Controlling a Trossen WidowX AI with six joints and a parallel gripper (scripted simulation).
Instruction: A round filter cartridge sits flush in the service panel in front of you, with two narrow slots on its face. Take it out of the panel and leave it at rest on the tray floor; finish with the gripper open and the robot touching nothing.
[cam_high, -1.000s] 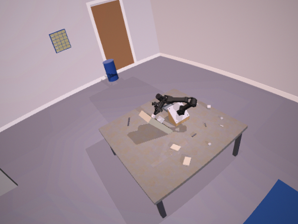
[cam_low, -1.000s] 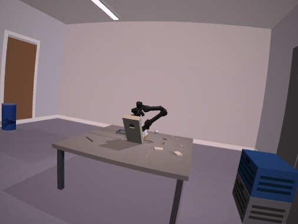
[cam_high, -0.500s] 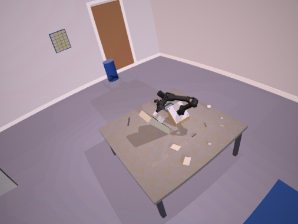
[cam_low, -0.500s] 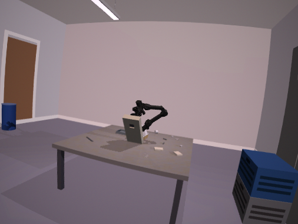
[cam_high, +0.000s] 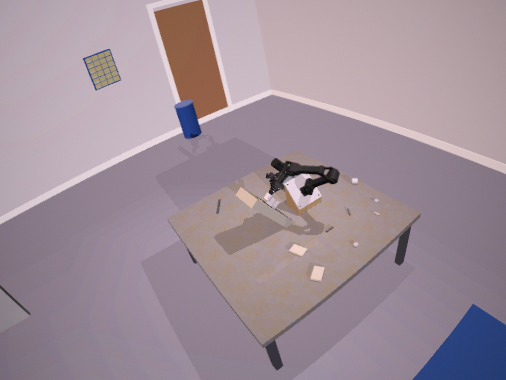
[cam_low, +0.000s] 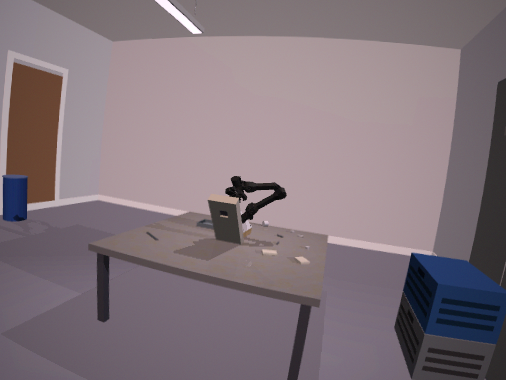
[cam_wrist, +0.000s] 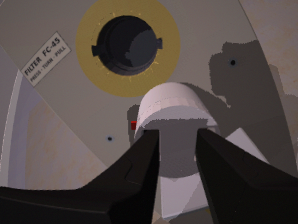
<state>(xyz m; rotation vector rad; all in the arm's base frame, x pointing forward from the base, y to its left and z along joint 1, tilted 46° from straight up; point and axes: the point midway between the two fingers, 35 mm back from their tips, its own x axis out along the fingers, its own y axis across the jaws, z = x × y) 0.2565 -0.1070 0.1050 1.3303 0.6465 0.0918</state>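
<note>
Now: the white round filter cartridge 1 cm ahead of my gripper tip and 1 cm below it. Also, from my gripper tip: service panel (4 cm ahead, 7 cm below); shallow grey tray (35 cm behind, 28 cm to the right, 23 cm below).
</note>
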